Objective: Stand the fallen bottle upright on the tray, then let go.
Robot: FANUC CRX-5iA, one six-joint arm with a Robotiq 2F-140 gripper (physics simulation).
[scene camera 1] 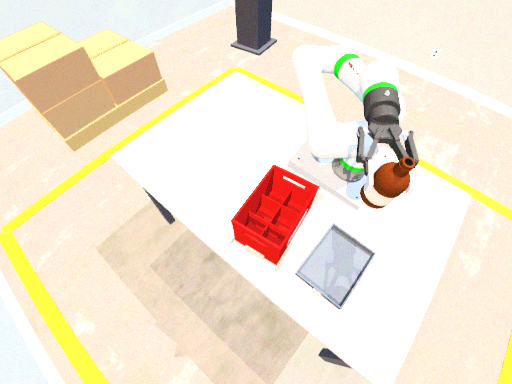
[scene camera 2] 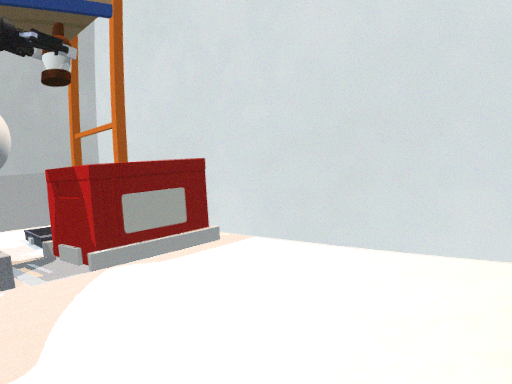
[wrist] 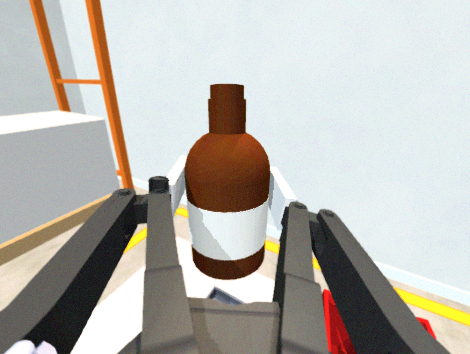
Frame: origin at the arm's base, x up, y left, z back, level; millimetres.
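Seen in the pictures: gripper, fingertip midpoint: (scene camera 1: 389, 190) (scene camera 2: 63, 56); arm's base, link origin: (scene camera 1: 348, 168).
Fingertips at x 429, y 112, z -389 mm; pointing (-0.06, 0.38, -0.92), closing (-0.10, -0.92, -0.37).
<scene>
Pixels of each thing's middle, then the offset from my fingertips to it. Level surfaces: height alone.
- brown bottle, body centre: (wrist: 227, 180) (scene camera 1: 389, 180) (scene camera 2: 57, 52) dx +4, dy -8, dz +20 mm
- table, surface height: dx -464 mm
- shallow grey tray, body centre: (scene camera 2: 79, 231) (scene camera 1: 336, 263) dx -451, dy +18, dz -26 mm
- red crate, body centre: (scene camera 2: 128, 206) (scene camera 1: 275, 214) dx -376, dy -258, dz -9 mm
The brown bottle (scene camera 1: 391, 181) (scene camera 2: 56, 62) (wrist: 227, 172) with a white label hangs in the air, neck up and close to upright. My gripper (scene camera 1: 390, 170) (scene camera 2: 57, 50) (wrist: 228, 174) is shut on its body, one finger pad on each side, at about the label's upper edge. The bottle is high above the table (scene camera 1: 200, 135). The shallow grey tray (scene camera 1: 320, 262) (scene camera 2: 36, 238) (wrist: 224, 296) lies flat on the table. In the wrist view a corner of the tray shows below the bottle's base, and the gripper's body hides the rest.
A red crate (scene camera 1: 250, 241) (scene camera 2: 107, 210) (wrist: 331, 327) with compartments stands beside the tray, with low pale rails along its base. An orange rack (scene camera 2: 119, 90) (wrist: 108, 85) stands beyond the table. Stacked cartons (scene camera 1: 60, 80) and a dark column (scene camera 1: 254, 22) stand on the floor.
</scene>
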